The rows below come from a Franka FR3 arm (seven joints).
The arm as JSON. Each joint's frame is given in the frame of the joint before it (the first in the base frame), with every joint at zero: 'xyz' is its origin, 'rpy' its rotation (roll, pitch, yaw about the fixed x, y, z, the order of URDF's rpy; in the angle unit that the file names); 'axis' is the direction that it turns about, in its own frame. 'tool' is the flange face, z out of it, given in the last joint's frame.
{
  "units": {
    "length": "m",
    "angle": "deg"
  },
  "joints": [
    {
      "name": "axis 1",
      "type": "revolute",
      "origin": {
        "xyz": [
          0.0,
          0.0,
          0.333
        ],
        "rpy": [
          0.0,
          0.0,
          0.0
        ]
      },
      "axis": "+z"
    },
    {
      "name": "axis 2",
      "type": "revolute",
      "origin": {
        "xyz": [
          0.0,
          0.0,
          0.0
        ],
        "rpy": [
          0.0,
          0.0,
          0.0
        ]
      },
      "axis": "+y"
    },
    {
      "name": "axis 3",
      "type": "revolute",
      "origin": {
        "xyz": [
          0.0,
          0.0,
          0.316
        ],
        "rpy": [
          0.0,
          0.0,
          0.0
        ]
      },
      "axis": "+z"
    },
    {
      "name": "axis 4",
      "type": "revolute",
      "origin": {
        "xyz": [
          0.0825,
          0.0,
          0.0
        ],
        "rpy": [
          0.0,
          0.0,
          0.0
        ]
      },
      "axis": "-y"
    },
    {
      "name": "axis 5",
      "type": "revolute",
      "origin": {
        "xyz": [
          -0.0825,
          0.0,
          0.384
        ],
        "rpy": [
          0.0,
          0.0,
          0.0
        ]
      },
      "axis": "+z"
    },
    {
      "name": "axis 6",
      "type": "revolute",
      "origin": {
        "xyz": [
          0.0,
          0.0,
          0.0
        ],
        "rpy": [
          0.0,
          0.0,
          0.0
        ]
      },
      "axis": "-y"
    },
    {
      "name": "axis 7",
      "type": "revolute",
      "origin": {
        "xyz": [
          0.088,
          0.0,
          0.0
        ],
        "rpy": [
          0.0,
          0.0,
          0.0
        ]
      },
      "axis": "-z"
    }
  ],
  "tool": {
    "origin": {
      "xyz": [
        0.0,
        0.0,
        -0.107
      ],
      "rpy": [
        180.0,
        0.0,
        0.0
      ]
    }
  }
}
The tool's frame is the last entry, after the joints.
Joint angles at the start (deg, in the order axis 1, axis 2, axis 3, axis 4, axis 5, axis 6, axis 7): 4.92, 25.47, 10.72, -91.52, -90.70, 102.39, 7.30
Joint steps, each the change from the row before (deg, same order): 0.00, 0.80, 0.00, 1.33, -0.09, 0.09, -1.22; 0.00, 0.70, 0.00, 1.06, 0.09, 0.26, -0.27; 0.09, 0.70, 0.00, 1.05, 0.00, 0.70, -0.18; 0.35, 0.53, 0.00, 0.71, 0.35, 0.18, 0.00; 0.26, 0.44, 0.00, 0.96, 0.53, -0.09, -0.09; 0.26, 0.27, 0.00, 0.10, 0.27, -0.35, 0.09; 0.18, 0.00, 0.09, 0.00, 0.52, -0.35, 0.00; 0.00, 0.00, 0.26, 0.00, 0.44, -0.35, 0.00
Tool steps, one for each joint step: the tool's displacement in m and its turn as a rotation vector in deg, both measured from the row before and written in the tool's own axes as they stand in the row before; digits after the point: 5 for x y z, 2 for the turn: 0.00382, 0.00307, 0.00166, -0.05, 0.09, -0.68; 0.00362, 0.00149, 0.00122, 0.16, 0.24, 0.14; 0.00481, 0.00136, -0.00047, 0.09, 0.77, 0.19; 0.00428, -0.00035, -0.00299, 0.30, 0.46, 0.23; 0.00271, 0.00260, -0.00187, 0.38, 0.10, 0.52; 0.00186, -0.00266, -0.00169, 0.24, -0.14, -0.05; 0.00043, -0.00091, -0.00238, 0.43, -0.14, 0.08; 0.00022, -0.00075, -0.00190, 0.44, -0.13, 0.09
